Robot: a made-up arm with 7 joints.
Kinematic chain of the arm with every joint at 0, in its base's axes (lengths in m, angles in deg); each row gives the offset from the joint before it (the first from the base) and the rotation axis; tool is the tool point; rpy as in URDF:
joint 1: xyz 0 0 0.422 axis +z
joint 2: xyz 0 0 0 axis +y
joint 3: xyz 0 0 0.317 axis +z
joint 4: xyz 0.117 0 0 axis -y
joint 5: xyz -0.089 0 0.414 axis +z
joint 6: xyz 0 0 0 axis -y
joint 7: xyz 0.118 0 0 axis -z
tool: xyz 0 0 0 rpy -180 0 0
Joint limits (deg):
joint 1: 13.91..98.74
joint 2: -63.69..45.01
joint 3: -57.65..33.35
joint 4: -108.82..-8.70
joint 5: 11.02..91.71
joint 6: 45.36..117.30
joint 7: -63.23..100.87
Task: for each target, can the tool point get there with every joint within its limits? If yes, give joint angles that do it. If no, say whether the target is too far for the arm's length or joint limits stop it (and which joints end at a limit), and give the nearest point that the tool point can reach.
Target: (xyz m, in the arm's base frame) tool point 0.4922 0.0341 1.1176
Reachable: yes | joints 47.45 -3.13 -39.12 -62.25 19.39 110.89 25.83
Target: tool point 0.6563 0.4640 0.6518
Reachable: yes | joints 27.69 32.96 10.30 -62.31 21.09 80.56 72.35
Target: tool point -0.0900 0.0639 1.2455
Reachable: yes | joints 70.14 -34.69 7.20 -53.28 44.69 58.16 6.47
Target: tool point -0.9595 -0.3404 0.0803
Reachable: no: too far | nearest point -0.7136 -0.2722 0.8009 | short by 0.764 m
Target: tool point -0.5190 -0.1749 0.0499
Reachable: no: joint limits stop it (at a limit: joint 1, joint 2, joint 3, joint 4, joint 6) | nearest point -0.4265 0.3965 0.2094 | short by 0.600 m
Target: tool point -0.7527 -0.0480 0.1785
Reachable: no: joint limits stop it (at a limit: joint 1, joint 2, joint 3, joint 4, joint 6) | nearest point -0.4542 0.4031 0.2314 | short by 0.543 m
